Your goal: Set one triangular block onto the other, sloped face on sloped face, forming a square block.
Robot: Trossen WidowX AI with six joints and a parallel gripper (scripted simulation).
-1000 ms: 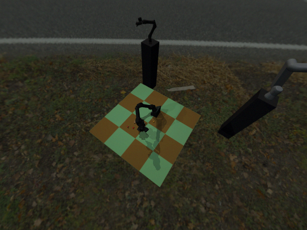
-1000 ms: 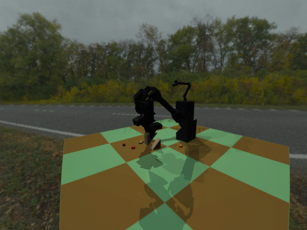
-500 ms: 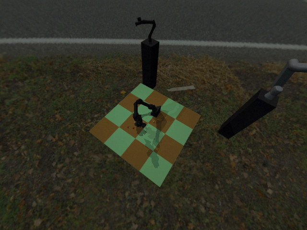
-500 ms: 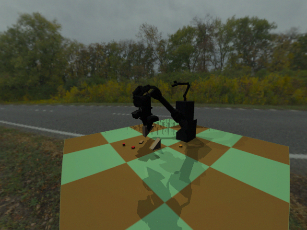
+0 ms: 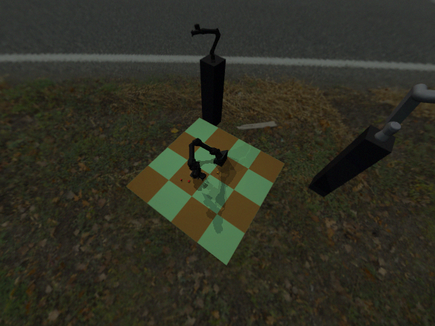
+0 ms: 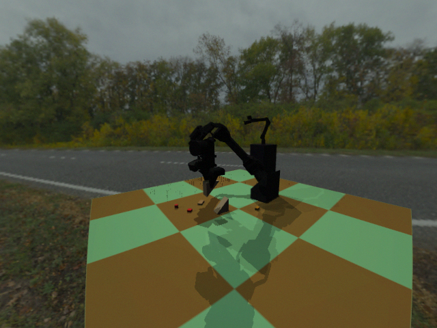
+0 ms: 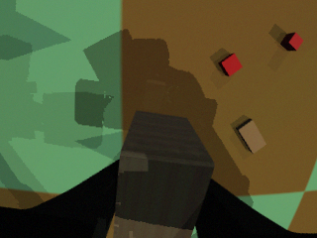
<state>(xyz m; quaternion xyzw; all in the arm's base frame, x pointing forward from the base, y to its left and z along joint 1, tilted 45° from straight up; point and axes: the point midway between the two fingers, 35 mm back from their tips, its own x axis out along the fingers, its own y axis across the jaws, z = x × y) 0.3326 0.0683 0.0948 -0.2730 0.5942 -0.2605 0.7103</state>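
The small brown piece is 2 cm behind my gripper tip, 14 cm to the right of it and 14 cm below it. Round my gripper tip: small orange piece 22 cm behind, 9 cm to the left, 14 cm below; wooden block 1 cm ahead, 1 cm above.
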